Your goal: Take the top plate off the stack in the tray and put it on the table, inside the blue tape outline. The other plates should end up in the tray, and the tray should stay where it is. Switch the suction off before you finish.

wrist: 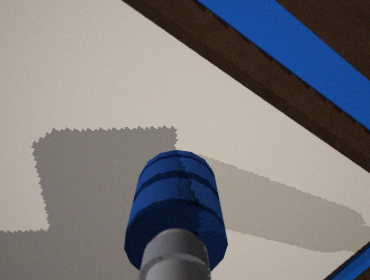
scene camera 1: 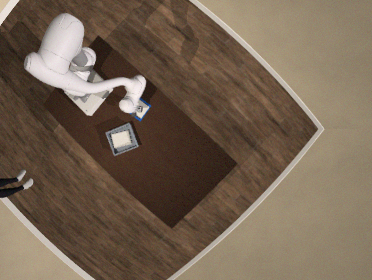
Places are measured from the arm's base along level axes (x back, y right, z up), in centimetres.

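Where they show: hand at its tool point: [wrist: 177, 172].
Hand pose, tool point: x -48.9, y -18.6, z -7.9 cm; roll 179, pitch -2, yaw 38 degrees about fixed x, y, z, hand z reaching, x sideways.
Note:
Each offset is from my tool point to the centre of the thing. Level surfaces: height alone.
A pale square plate {dz +0.7, dx +0.8, dy -2.0 cm} [scene camera 1: 144, 108] [wrist: 100, 75] lies flat within the blue tape outline [scene camera 1: 146, 113] [wrist: 300, 50]. In the wrist view a dark strip of table separates the plate's edge from the tape. My blue suction cup [scene camera 1: 139, 108] [wrist: 176, 154] meets the plate's upper face and appears attached to it; the contact itself is hidden. The plate is at or very close to the table; the exact gap does not show. The grey tray {dz +2.6, dx -8.3, dy +29.0 cm} [scene camera 1: 126, 149] stands below and left of the outline in the scene view, with pale plates {dz +2.0, dx -7.2, dy +30.0 cm} [scene camera 1: 121, 139] stacked inside; their number cannot be told.
The brown table {dz +0.1 cm} [scene camera 1: 175, 175] extends toward the lower right. The white arm [scene camera 1: 65, 50] reaches from its base [scene camera 1: 90, 105] at the upper left and partly covers the outline. A person's legs [scene camera 1: 15, 186] show at the left edge, off the table.

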